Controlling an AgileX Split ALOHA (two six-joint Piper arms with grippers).
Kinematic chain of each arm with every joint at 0, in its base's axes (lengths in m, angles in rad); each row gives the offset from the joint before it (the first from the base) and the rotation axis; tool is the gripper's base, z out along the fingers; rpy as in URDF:
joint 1: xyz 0 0 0.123 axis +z
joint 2: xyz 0 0 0 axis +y
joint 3: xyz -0.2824 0 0.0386 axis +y
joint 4: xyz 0.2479 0 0.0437 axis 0.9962 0 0.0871
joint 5: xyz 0 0 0 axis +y
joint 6: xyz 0.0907 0 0.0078 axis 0.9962 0 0.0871
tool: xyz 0 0 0 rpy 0 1.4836 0
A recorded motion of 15 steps. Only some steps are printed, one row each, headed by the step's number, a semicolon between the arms.
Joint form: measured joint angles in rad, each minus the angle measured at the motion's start. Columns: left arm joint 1, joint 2, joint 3, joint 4, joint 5, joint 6; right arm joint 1, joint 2, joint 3, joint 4, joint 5, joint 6.
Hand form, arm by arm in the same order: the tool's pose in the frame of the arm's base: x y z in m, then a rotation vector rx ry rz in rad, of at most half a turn. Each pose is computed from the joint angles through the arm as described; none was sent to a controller.
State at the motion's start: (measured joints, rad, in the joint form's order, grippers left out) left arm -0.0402 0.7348 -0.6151 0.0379 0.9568 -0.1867; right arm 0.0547 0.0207 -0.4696 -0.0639 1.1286 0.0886
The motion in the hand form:
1: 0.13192 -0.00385 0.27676 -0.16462 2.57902 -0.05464; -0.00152 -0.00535 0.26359 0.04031 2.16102 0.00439
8: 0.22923 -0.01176 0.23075 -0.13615 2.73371 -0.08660; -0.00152 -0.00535 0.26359 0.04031 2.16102 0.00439
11: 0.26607 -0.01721 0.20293 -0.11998 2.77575 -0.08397; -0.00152 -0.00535 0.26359 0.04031 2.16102 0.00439
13: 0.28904 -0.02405 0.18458 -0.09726 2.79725 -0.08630; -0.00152 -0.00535 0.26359 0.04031 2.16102 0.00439
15: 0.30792 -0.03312 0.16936 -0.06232 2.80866 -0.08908; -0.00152 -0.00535 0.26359 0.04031 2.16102 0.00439
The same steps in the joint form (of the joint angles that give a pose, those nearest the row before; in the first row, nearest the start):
1: 0.0000 0.0705 -0.0184 -0.0180 -0.0286 0.0117; 0.0000 0.0000 0.0000 0.0000 0.0000 0.0000
8: -0.0012 0.5550 -0.1317 -0.0759 -0.2487 0.0695; 0.0000 0.0000 0.0000 0.0000 0.0000 0.0000
11: -0.0166 0.7449 -0.1942 -0.0771 -0.3352 0.0711; 0.0000 0.0000 0.0000 0.0000 0.0000 0.0000
13: -0.0357 0.8630 -0.2467 -0.0792 -0.3804 0.0720; 0.0000 0.0000 0.0000 0.0000 0.0000 0.0000
15: -0.0607 0.9584 -0.2983 -0.0792 -0.4144 0.0732; 0.0000 0.0000 0.0000 0.0000 0.0000 0.0000

